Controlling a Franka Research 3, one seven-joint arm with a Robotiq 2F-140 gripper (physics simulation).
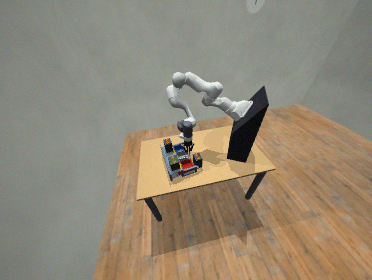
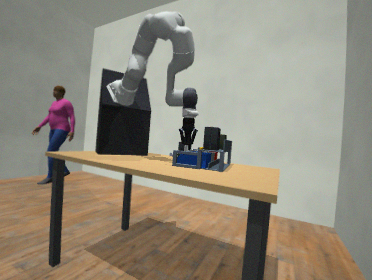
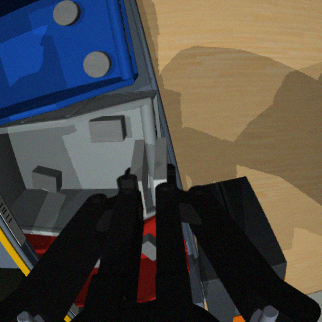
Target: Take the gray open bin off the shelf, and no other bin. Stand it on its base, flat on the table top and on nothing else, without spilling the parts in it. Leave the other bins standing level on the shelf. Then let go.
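Observation:
The gray open bin (image 1: 183, 156) (image 3: 95, 165) is in the shelf (image 1: 166, 159) (image 2: 228, 152) (image 3: 145, 65), between the blue bin (image 1: 179, 148) (image 2: 187, 159) (image 3: 30, 60) and the red bin (image 1: 186, 163) (image 3: 148, 285). Two gray blocks show inside it, one block (image 3: 106, 129) near its front wall and another block (image 3: 46, 178) farther back. My gripper (image 1: 189, 148) (image 2: 187, 145) (image 3: 151, 153) points down and is shut on the gray bin's front wall, one fingertip on each side. The fingers hide part of the gray and red bins. Whether the gray bin's base is raised or tilted is hard to tell.
A dark box (image 1: 198, 160) (image 3: 250, 220) stands on the table beside the shelf's front, near the red bin. More dark boxes (image 1: 167, 145) (image 1: 174, 162) stand at the shelf's back. The black pedestal (image 1: 245, 132) (image 2: 122, 130) carries the arm. A person (image 2: 61, 112) is beyond the table.

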